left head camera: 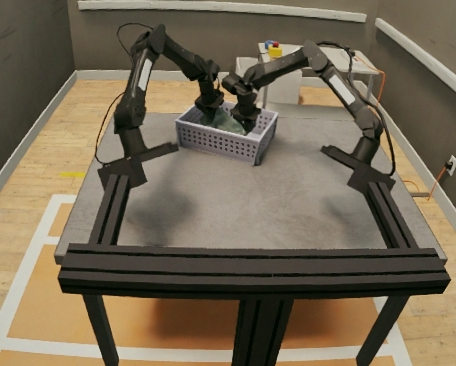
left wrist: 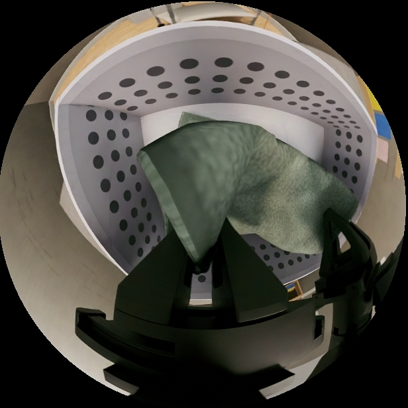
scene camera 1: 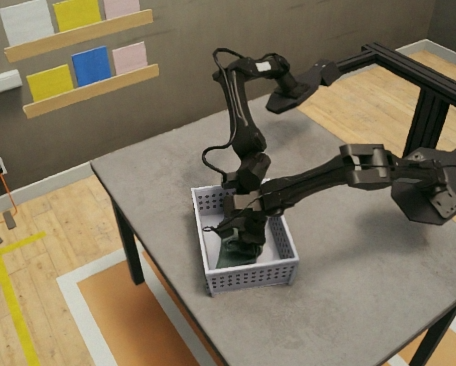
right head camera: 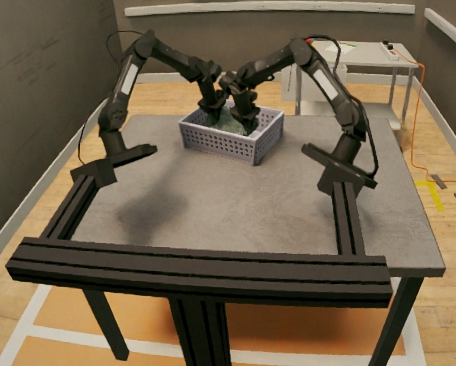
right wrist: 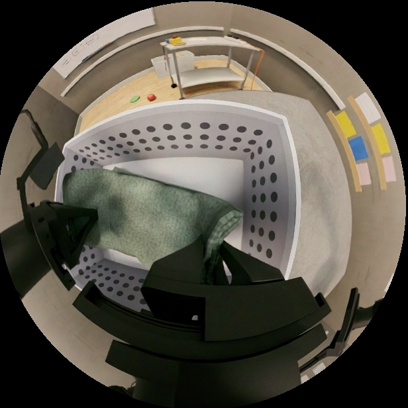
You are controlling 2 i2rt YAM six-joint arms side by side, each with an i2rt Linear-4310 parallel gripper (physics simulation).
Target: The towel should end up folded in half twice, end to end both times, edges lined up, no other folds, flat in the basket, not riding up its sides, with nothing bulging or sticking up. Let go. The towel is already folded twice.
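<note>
The folded green towel (left head camera: 226, 121) (right head camera: 227, 122) (scene camera 1: 234, 254) (left wrist: 285, 200) (right wrist: 145, 212) hangs inside the lavender basket (left head camera: 215, 142) (right head camera: 217, 142) (scene camera 1: 250, 277) (left wrist: 82, 145) (right wrist: 292, 200), between both grippers, with its middle sagging low. My left gripper (left wrist: 204, 205) is shut on one end of the towel, which rises to a peak at the fingertips. My right gripper (right wrist: 208, 240) is shut on the other end, where several layered edges show. Both grippers reach down inside the basket walls. The towel's underside, and how much of it touches the basket floor, are hidden.
The basket stands on the grey table (left head camera: 220, 200) (right head camera: 200, 210) (scene camera 1: 320, 310), near its far edge in the head views. Its walls surround both grippers closely, and the two wrists are near each other. A white cart (right head camera: 360, 55) stands beyond the table.
</note>
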